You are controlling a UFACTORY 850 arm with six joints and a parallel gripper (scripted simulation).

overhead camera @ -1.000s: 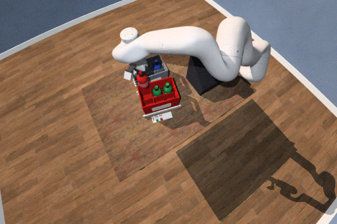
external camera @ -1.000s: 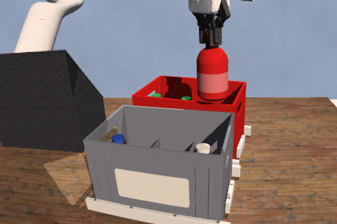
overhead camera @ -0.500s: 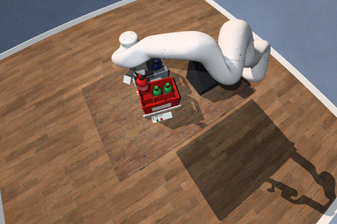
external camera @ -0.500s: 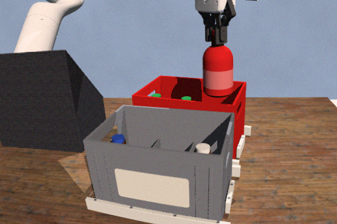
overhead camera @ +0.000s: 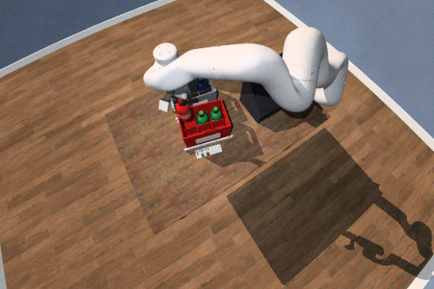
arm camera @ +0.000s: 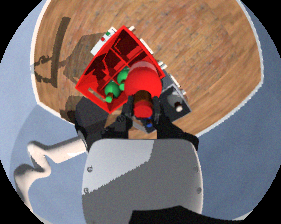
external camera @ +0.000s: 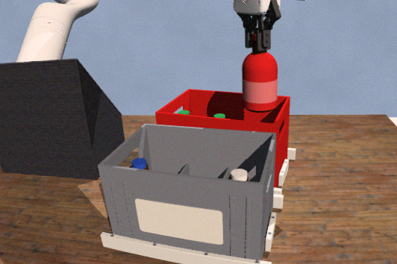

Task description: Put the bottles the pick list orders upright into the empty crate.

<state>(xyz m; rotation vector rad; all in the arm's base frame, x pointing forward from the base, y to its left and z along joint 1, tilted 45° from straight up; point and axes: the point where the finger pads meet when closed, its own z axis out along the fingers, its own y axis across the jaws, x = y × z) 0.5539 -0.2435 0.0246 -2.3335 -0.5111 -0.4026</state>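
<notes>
Now: hand 70 mm above the red-capped bottle. Round my hand: grey crate 250 mm below, 150 mm to the right, 140 mm behind; red crate 250 mm below, 70 mm to the left, 60 mm behind; green-capped bottle 250 mm below, 80 mm behind, 30 mm to the left.
</notes>
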